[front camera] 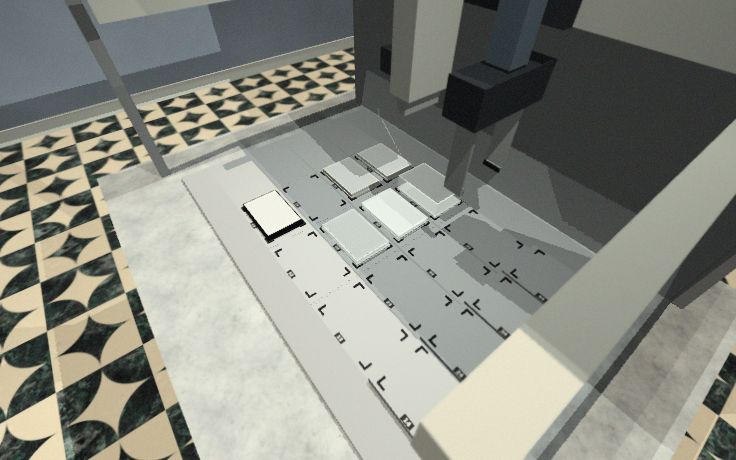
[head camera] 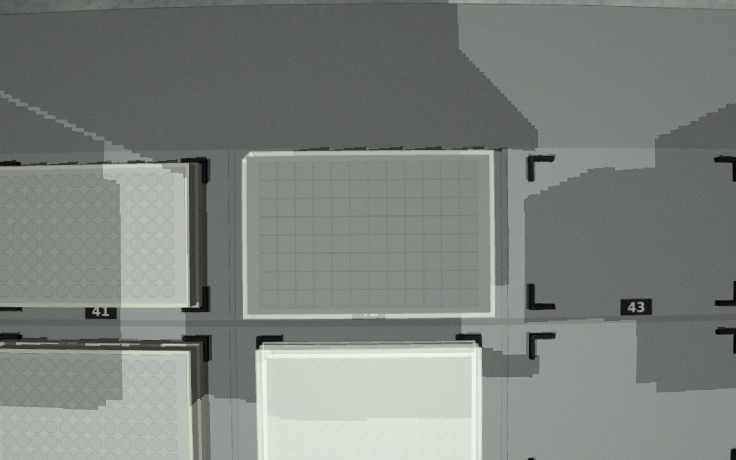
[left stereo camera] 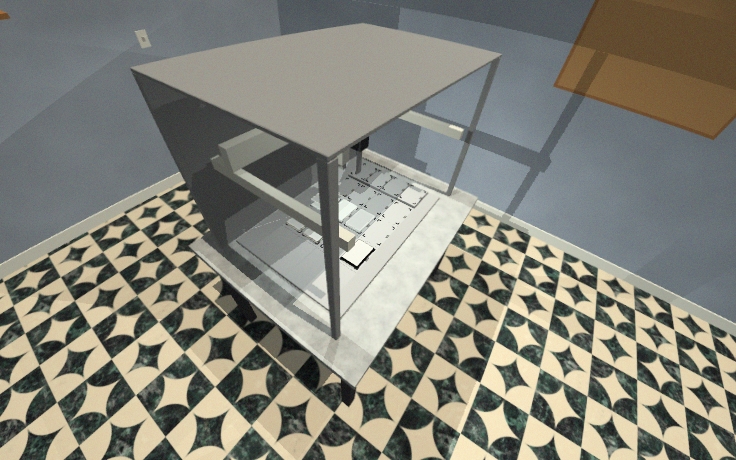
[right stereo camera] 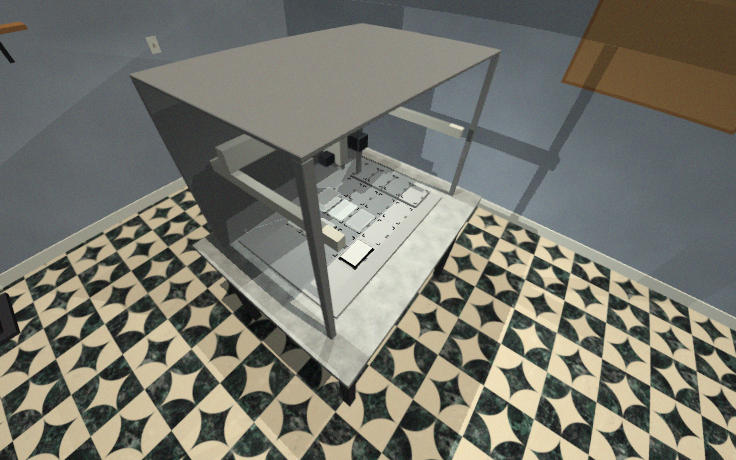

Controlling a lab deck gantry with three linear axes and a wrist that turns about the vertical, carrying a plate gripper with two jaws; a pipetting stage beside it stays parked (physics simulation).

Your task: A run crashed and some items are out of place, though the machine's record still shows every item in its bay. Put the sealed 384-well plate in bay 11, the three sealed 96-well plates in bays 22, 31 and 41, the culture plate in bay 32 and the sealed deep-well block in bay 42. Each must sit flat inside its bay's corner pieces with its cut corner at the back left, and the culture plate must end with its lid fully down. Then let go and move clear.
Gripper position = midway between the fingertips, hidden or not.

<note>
I see my gripper (front camera: 473,178), a culture plate lid (head camera: 379,394), a sealed 96-well plate (front camera: 355,236), an enclosure post (right stereo camera: 304,172), a roof (left stereo camera: 323,91) and a back wall (front camera: 618,122).
The culture plate lid shows as well in the front camera view (front camera: 393,211). The enclosure post also shows in the left stereo camera view (left stereo camera: 327,171). The roof shows as well in the right stereo camera view (right stereo camera: 300,94). The head camera view misses the sealed 96-well plate: it is out of frame.
</note>
